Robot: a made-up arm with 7 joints. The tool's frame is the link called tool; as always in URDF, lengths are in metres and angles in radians.
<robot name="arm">
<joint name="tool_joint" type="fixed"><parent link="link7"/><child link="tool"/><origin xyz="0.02 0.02 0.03" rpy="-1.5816 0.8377 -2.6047"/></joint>
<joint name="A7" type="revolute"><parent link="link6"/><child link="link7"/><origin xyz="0.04 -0.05 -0.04"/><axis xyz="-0.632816 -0.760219 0.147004"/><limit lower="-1.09" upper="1.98" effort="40" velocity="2.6"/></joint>
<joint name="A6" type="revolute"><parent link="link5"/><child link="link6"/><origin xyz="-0.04 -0.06 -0.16"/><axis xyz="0 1 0"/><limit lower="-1.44" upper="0.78" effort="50" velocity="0.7"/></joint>
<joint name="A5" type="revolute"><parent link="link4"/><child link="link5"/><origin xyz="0.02 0.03 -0.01"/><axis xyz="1 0 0"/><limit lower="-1.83" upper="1.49" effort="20" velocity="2.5"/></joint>
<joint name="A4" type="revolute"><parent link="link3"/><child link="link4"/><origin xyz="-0.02 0.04 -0.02"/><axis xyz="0.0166 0.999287 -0.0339"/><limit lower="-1.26" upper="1.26" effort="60" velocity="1.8"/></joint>
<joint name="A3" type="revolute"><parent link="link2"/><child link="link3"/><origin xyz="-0.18 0.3 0.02"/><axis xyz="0.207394 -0.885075 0.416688"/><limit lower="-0.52" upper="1.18" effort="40" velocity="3"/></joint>
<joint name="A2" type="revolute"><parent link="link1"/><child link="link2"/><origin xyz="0.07 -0.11 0.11"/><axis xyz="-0.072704 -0.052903 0.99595"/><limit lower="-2.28" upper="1.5" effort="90" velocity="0.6"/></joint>
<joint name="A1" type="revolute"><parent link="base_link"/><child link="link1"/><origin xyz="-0.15 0.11 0.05"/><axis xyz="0 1 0"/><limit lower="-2.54" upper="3.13" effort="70" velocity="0.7"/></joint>
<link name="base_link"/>
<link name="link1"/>
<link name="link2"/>
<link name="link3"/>
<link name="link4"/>
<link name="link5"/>
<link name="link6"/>
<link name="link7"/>
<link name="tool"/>
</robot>
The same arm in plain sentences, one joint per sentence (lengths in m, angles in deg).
The arm has seven revolute joints in a row. What follows holds with every joint at zero, and every direction is one of the base frame's.
Joint 1 lies 0.15 m along -x and 0.11 m along +y and 0.05 m along +z from the base frame's origin and turns about +y, from -145.53 to 179.34 deg.
Joint 2 lies 0.07 m along +x and 0.11 m along -y and 0.11 m along +z from joint 1 and turns about the direction (-0.072704, -0.052903, 0.99595), from -130.63 to 85.94 deg.
Joint 3 lies 0.18 m along -x and 0.3 m along +y and 0.02 m along +z from joint 2 and turns about the direction (0.207394, -0.885075, 0.416688), from -29.79 to 67.61 deg.
Joint 4 lies 0.02 m along -x and 0.04 m along +y and 0.02 m along -z from joint 3 and turns about the direction (0.0166, 0.999287, -0.0339), from -72.19 to 72.19 deg.
Joint 5 lies 0.02 m along +x and 0.03 m along +y and 0.01 m along -z from joint 4 and turns about +x, from -104.85 to 85.37 deg.
Joint 6 lies 0.04 m along -x and 0.06 m along -y and 0.16 m along -z from joint 5 and turns about +y, from -82.51 to 44.69 deg.
Joint 7 lies 0.04 m along +x and 0.05 m along -y and 0.04 m along -z from joint 6 and turns about the direction (-0.632816, -0.760219, 0.147004), from -62.45 to 113.45 deg.
The tool frame, which is the frame that the pose is given for, lies 0.02 m along +x and 0.02 m along +y and 0.03 m along +z from joint 7; its axes are the base frame's turned by roll -90.62, pitch 48 and yaw -149.24 deg (as in URDF: about the fixed x, then y, then z).

